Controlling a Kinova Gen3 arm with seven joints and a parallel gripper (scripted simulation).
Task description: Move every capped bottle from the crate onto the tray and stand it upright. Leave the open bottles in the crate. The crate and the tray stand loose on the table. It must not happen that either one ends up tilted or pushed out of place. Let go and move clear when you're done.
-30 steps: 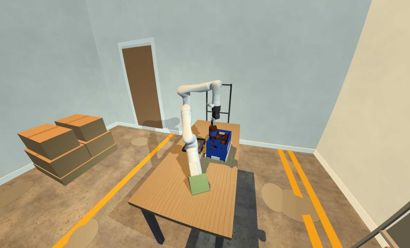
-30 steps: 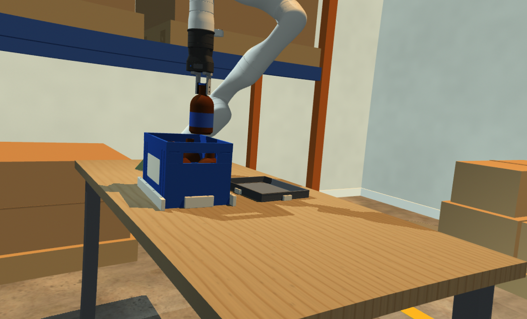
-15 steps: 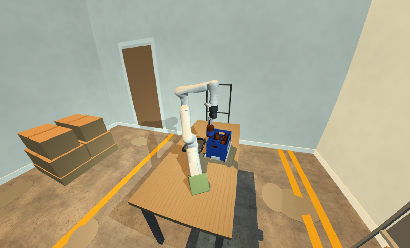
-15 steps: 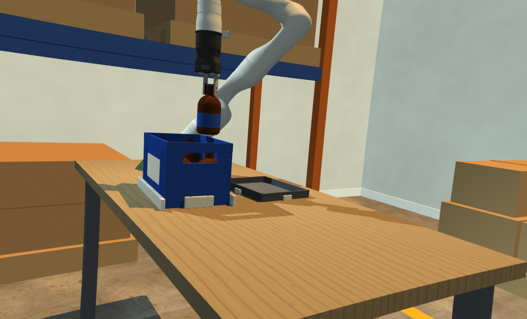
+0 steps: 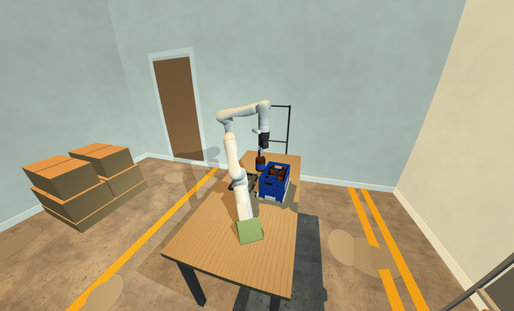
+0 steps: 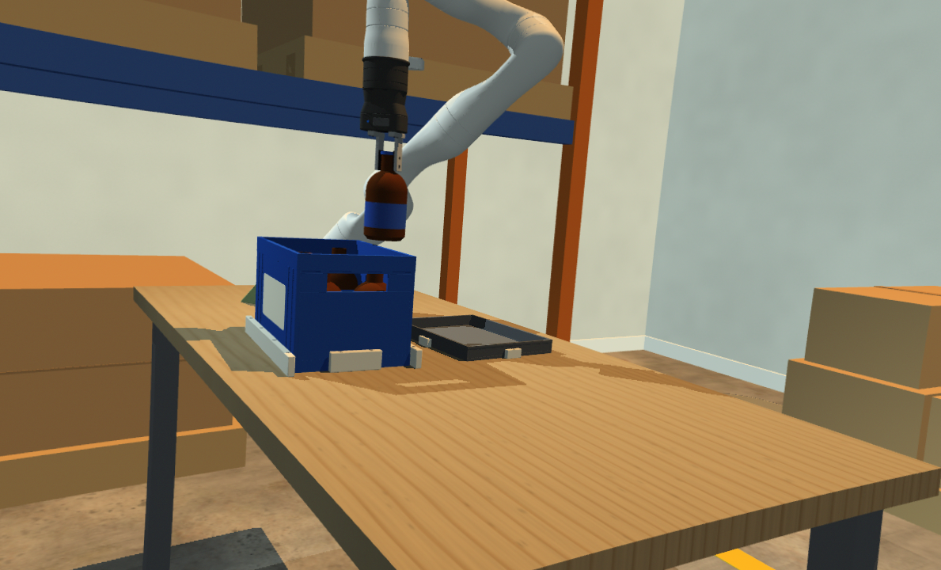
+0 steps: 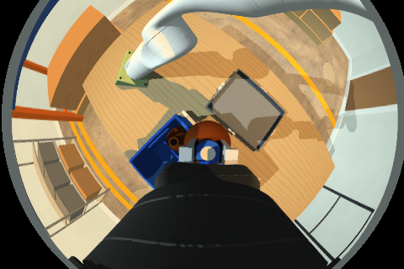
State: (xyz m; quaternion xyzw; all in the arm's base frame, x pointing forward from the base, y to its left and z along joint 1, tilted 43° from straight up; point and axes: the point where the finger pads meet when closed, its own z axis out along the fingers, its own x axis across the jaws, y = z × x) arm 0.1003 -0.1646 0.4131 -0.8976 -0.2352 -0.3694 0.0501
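The brown capped bottle is 60 mm below my hand. The rest, counted from my hand: dark tray: 310 mm below, 160 mm to the left, 70 mm ahead; blue crate: 240 mm below, 120 mm to the right, 30 mm ahead.
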